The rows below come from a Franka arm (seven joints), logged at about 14 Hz.
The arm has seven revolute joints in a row. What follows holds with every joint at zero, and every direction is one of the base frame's.
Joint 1 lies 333 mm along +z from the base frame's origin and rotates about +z.
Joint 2 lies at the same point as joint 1 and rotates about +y.
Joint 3 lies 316 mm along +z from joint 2 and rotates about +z.
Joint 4 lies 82.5 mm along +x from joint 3 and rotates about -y.
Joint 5 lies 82.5 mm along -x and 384 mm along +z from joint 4 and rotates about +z.
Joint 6 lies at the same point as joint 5 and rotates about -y.
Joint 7 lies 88 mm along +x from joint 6 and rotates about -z.
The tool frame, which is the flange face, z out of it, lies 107 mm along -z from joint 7; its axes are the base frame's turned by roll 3.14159, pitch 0 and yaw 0 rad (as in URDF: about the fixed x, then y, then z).
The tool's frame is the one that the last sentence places.
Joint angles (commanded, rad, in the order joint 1, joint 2, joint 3, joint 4, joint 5, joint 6, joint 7), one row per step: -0.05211, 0.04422, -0.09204, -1.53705, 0.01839, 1.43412, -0.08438; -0.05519, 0.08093, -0.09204, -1.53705, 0.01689, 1.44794, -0.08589; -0.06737, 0.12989, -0.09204, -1.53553, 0.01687, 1.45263, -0.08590; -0.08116, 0.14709, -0.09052, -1.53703, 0.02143, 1.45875, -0.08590; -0.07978, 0.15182, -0.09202, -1.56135, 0.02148, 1.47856, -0.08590; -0.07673, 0.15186, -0.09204, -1.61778, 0.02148, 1.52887, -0.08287; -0.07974, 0.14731, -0.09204, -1.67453, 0.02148, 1.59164, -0.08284
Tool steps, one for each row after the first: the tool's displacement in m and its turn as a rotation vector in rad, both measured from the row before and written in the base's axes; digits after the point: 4 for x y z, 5 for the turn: 0.0110, -0.0026, -0.0195, -0.00129, 0.02315, -0.00171; 0.0113, -0.0077, -0.0268, 0.00203, 0.04273, -0.01219; 0.0034, -0.0069, -0.0102, 0.00519, 0.01183, -0.01281; 0.0012, -0.0003, -0.0125, 0.00092, 0.00918, -0.00059; 0.0004, 0.0013, -0.0225, 0.00015, 0.00624, -0.00106; -0.0007, -0.0022, -0.0193, -0.00167, -0.01042, -0.00427
